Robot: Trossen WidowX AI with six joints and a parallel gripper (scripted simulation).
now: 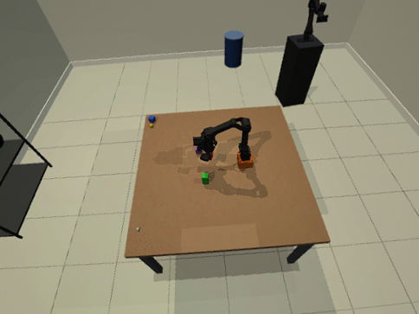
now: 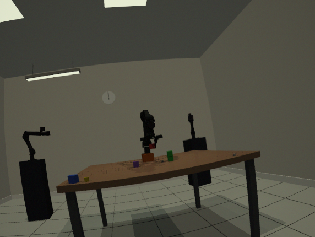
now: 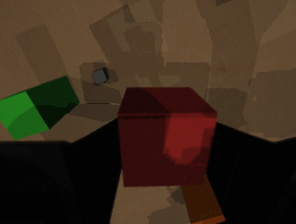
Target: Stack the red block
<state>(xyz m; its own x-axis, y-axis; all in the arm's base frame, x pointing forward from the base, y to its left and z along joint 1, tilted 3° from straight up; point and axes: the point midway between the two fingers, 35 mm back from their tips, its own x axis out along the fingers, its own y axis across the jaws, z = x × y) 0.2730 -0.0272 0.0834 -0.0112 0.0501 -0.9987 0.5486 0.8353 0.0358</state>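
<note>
My gripper tip is 50 mm short of the small grey object, 50 mm to the right of it and 120 mm above it. From my gripper tip the other things lie so: red block 20 mm above; blue block 420 mm ahead, 640 mm to the right, 110 mm below; purple block 60 mm ahead, 180 mm to the right, 110 mm below.
</note>
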